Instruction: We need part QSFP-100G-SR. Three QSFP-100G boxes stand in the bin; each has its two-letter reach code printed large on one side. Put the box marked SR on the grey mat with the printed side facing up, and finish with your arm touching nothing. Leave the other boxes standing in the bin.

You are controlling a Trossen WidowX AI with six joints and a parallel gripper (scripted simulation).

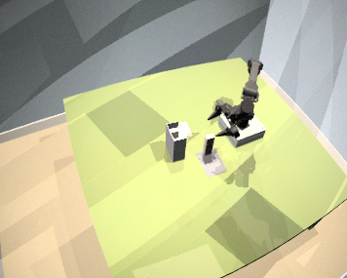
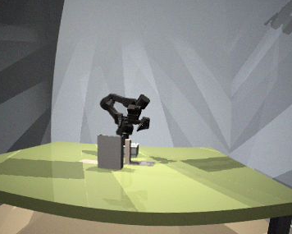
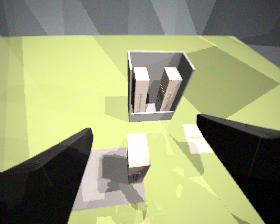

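Now: gripper tip 20 mm short of the grey mat, 60 mm to the right of it and 170 mm above it. Also, from my gripper tip: white card: 10 mm ahead, 190 mm to the right, 170 mm below.
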